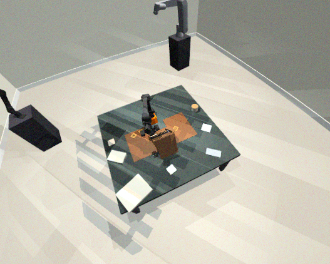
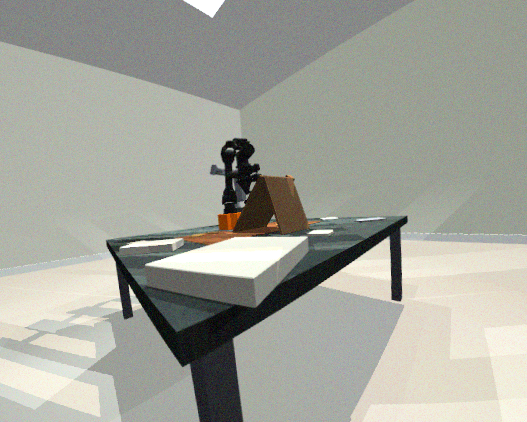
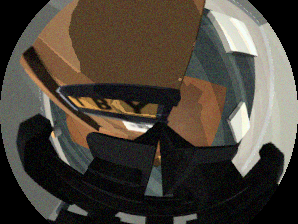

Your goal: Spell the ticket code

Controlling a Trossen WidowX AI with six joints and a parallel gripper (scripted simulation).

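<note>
My gripper tip is 4 cm past the white ticket, 4 cm to the right of it and 9 cm above it. From my gripper tip the other things lie so: yellow letter tile 3 cm behind, 33 cm to the left, 18 cm below; flat white slab 11 cm behind, 41 cm to the right, 17 cm below; mat 10 cm behind, 14 cm to the left, 18 cm below.
</note>
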